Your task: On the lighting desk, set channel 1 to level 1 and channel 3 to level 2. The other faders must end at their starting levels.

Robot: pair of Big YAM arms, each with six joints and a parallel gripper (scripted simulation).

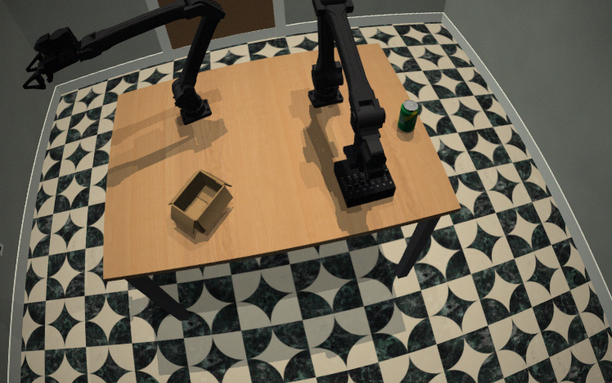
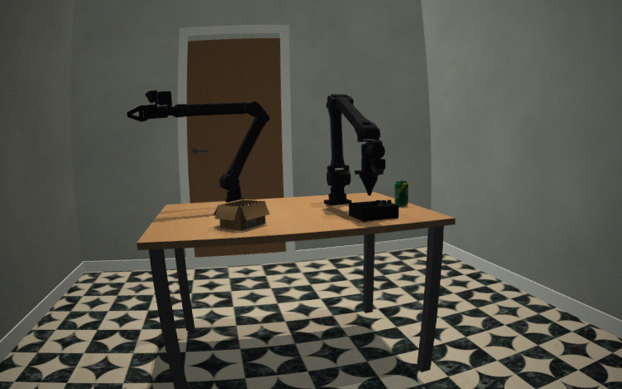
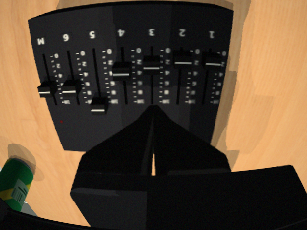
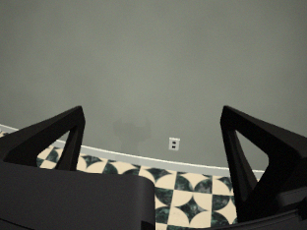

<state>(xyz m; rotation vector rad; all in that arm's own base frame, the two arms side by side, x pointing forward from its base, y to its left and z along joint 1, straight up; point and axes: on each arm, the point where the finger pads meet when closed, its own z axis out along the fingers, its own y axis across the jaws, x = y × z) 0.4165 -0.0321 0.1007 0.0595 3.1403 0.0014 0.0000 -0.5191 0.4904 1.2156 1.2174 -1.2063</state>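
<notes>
Now: the channel 3 knob 20 mm ahead of my left hand, 10 mm to the left of it and 40 mm below it. Round my left hand: channel 1 fader knob 30 mm ahead, 40 mm to the right, 40 mm below; then channel 2 cap 30 mm ahead, 20 mm to the right, 40 mm below; then channel 4 fader cap 10 mm ahead, 30 mm to the left, 40 mm below.
</notes>
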